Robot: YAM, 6 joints.
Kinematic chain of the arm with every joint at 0, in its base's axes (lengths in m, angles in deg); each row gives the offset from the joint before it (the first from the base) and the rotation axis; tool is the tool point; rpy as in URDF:
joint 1: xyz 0 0 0.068 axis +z
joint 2: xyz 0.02 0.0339 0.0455 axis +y
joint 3: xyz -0.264 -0.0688 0 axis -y
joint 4: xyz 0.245 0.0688 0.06 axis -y
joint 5: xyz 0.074 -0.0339 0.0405 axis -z
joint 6: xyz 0.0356 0 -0.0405 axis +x
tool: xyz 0 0 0 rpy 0 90 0
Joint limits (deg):
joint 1: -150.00..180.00
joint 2: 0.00..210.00
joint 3: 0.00..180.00
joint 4: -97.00..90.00
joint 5: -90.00..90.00
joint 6: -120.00..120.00
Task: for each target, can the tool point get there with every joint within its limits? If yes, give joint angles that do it. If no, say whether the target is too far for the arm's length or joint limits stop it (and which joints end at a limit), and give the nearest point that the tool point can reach.
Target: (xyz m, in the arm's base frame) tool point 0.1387 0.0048 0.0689
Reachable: yes | joints 1.34 83.52 18.18 -28.92 -2.53 -32.70
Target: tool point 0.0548 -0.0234 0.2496
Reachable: yes | joints -7.93 21.52 37.23 -68.92 26.00 15.31
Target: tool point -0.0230 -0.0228 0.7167
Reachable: yes | joints 38.95 70.53 147.59 -8.15 5.33 45.16
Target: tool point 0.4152 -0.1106 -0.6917
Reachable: no: too far | nearest point 0.3311 -0.0882 -0.3679 | short by 0.335 m
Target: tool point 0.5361 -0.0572 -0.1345
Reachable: yes | joints -9.48 184.63 126.84 22.91 -63.48 71.62
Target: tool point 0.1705 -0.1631 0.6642
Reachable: yes | joints 137.61 71.04 165.80 50.76 -9.00 -60.75
